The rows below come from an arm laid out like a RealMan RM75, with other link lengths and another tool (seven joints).
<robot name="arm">
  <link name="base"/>
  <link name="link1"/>
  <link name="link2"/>
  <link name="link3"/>
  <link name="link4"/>
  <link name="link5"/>
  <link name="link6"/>
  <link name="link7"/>
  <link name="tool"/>
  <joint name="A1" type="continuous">
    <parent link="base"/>
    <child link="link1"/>
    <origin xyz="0 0 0.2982"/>
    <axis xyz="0 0 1"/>
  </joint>
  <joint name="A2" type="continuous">
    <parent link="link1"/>
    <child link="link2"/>
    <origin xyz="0 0 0"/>
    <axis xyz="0 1 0"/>
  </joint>
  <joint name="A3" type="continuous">
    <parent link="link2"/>
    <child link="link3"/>
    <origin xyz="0 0 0.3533"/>
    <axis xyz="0 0 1"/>
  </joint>
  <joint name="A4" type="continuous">
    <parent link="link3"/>
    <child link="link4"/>
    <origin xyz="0 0 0"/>
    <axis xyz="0 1 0"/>
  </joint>
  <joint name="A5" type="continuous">
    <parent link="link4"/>
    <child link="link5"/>
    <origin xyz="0 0 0.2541"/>
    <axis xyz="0 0 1"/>
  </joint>
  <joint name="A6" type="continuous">
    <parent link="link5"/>
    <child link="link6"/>
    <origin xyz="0 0 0"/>
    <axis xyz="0 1 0"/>
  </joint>
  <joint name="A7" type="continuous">
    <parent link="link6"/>
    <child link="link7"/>
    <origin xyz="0 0 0.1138"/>
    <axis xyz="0 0 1"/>
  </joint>
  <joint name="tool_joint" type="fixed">
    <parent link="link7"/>
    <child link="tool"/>
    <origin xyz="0.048 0.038 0.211" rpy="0 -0.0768 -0.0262"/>
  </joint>
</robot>
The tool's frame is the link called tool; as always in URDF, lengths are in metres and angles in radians. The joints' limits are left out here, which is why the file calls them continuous.
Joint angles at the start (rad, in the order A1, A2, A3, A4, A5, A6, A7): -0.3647, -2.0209, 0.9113, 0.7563, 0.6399, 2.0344, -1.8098
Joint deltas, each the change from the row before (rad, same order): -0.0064, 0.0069, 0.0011, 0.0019, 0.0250, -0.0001, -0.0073; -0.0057, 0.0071, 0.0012, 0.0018, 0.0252, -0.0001, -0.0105; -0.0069, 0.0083, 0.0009, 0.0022, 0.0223, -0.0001, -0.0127; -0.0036, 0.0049, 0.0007, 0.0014, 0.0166, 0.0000, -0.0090; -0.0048, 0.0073, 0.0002, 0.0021, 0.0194, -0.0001, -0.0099; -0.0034, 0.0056, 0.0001, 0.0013, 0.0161, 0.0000, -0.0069; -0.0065, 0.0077, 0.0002, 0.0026, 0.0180, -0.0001, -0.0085; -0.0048, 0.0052, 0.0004, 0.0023, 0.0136, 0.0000, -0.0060
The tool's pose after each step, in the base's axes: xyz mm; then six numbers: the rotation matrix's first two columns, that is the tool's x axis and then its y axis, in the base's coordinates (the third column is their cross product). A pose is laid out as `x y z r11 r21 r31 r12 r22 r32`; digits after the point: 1 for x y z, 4 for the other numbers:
-123.7 339.5 237.9 -0.0121 0.1616 0.9868 0.1393 -0.9770 0.1617
-120.4 342.2 232.8 0.0153 0.1837 0.9829 0.1379 -0.9740 0.1798
-117.0 344.9 228.9 0.0416 0.2048 0.9779 0.1356 -0.9709 0.1976
-115.1 346.7 225.6 0.0596 0.2206 0.9735 0.1359 -0.9680 0.2110
-112.8 348.7 222.3 0.0824 0.2367 0.9681 0.1367 -0.9649 0.2243
-111.3 350.3 219.3 0.1005 0.2491 0.9633 0.1384 -0.9622 0.2344
-108.7 352.2 216.4 0.1233 0.2620 0.9572 0.1381 -0.9597 0.2449
-106.7 353.5 213.9 0.1403 0.2713 0.9522 0.1378 -0.9577 0.2525

